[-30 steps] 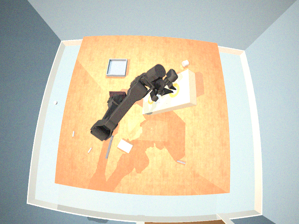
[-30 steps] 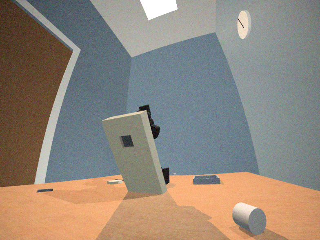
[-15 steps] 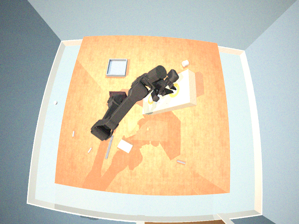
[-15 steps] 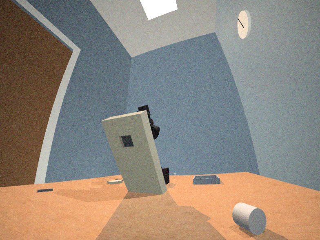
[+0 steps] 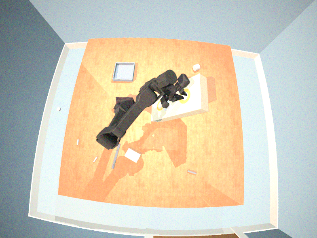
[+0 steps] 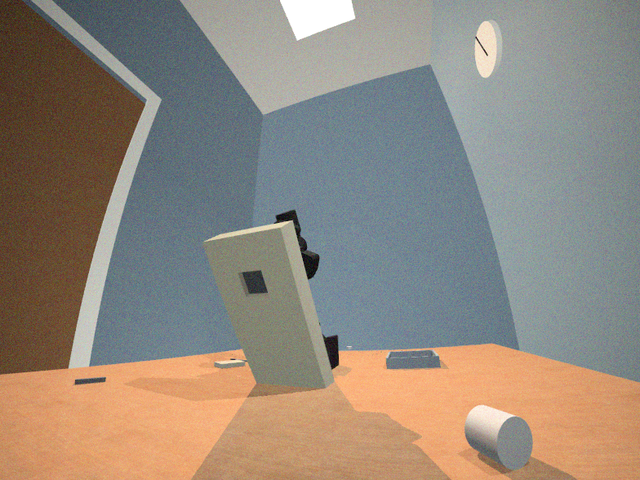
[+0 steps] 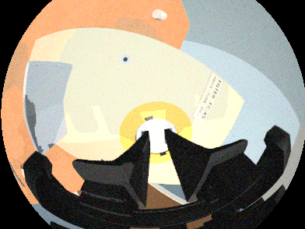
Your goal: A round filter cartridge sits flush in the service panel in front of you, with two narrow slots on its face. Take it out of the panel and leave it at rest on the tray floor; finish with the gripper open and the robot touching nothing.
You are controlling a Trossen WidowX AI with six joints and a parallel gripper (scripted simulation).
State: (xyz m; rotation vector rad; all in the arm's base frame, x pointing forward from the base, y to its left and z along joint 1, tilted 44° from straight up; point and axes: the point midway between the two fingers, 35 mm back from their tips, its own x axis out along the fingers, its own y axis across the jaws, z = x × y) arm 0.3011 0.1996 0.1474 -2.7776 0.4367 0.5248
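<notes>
Right now the round filter cartridge is 1 cm ahead of my gripper tip and 1 cm below it. Also, from my gripper tip: blue-grey tray (45 cm behind, 23 cm to the left, 24 cm below); then white flat block (25 cm behind, 36 cm to the right, 24 cm below); then cream service panel (4 cm behind, 1 cm to the right, 8 cm below).
</notes>
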